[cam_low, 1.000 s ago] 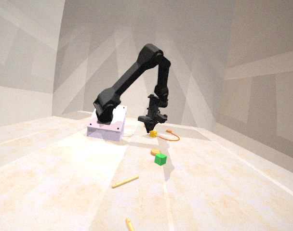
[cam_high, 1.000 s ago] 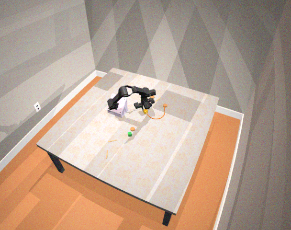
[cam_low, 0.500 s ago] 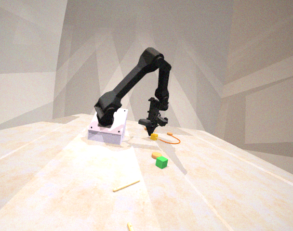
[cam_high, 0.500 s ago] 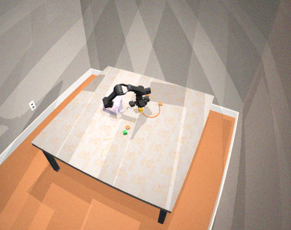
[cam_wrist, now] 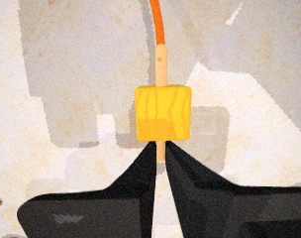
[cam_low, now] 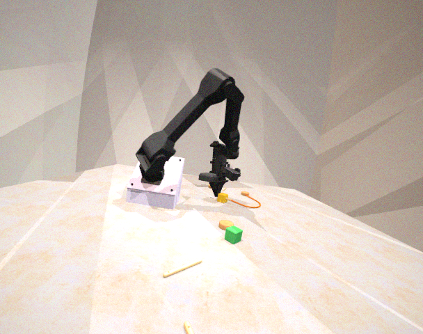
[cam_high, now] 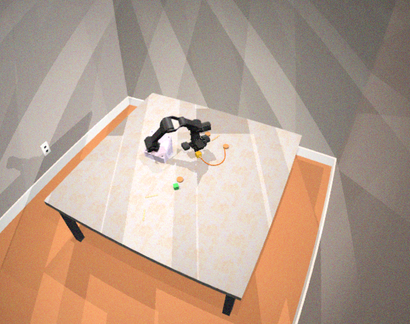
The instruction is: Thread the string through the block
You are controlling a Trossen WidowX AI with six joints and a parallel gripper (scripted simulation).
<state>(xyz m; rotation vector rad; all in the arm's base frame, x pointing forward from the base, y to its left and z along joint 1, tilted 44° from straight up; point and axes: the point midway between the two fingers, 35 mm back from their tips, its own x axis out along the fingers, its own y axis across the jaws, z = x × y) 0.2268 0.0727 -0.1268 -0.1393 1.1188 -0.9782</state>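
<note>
Now: gripper tip 20 mm to the left of the yellow wooden block and 20 mm short of it. From my gripper tip the other things lie so: thin wooden stick: 40 mm ahead, 30 mm to the right, 10 mm above; green cube: 320 mm to the right, 30 mm ahead.
</note>
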